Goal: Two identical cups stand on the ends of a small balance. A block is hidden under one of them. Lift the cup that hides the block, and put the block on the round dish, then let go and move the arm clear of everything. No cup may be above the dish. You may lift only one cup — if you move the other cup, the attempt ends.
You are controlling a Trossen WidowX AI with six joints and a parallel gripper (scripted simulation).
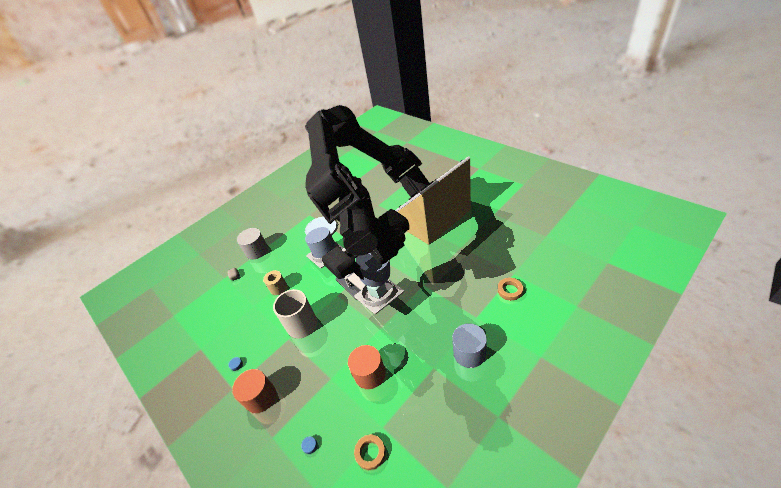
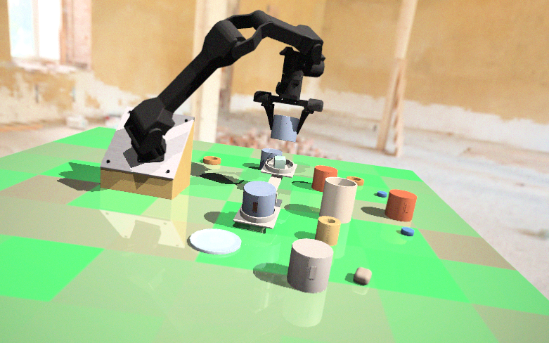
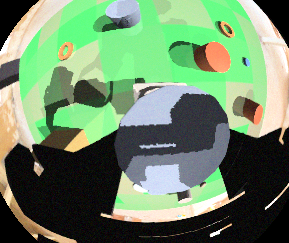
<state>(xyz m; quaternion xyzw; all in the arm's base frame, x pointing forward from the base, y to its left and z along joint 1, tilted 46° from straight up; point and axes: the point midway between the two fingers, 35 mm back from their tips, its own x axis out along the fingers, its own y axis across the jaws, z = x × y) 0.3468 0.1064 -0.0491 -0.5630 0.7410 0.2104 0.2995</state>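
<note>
My gripper tip is now 1 cm to the left of the pale green block and 9 cm above it. Also, from my gripper tip: round pale dish: 14 cm behind, 37 cm to the right, 17 cm below.
</note>
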